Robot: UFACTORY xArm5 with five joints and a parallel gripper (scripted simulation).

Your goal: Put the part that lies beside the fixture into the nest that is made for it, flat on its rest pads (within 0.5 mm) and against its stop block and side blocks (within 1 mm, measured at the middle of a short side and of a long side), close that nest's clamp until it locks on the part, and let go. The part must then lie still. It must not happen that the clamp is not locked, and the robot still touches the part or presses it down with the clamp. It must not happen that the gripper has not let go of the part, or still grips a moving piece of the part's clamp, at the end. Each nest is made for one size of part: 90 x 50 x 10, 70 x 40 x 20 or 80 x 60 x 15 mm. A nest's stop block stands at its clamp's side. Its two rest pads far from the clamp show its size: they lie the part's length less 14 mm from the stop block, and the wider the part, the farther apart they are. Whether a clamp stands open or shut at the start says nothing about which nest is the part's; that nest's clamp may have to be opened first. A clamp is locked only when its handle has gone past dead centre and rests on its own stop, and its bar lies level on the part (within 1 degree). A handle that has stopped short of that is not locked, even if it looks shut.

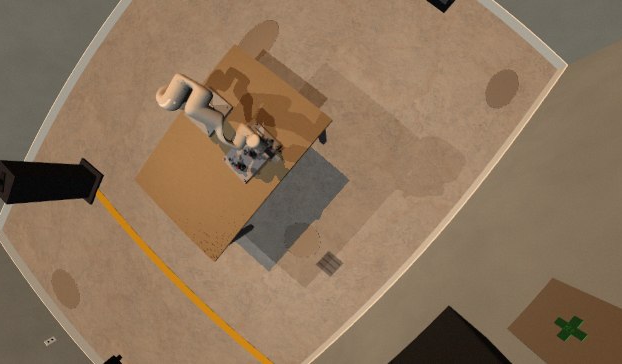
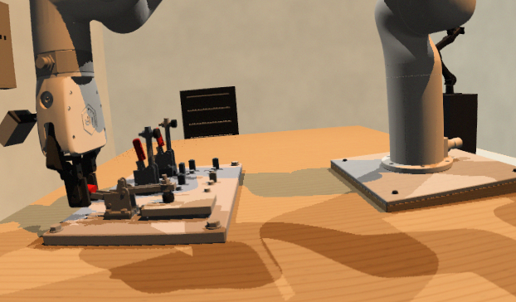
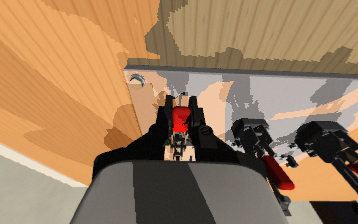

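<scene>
My hand is 6 cm past the clamp, 1 cm to the right of it and 1 cm above it. Round my hand: fixture plate: 11 cm behind, 9 cm to the right, 5 cm below; flat tan part: 13 cm behind, 3 cm to the left, 3 cm below.
</scene>
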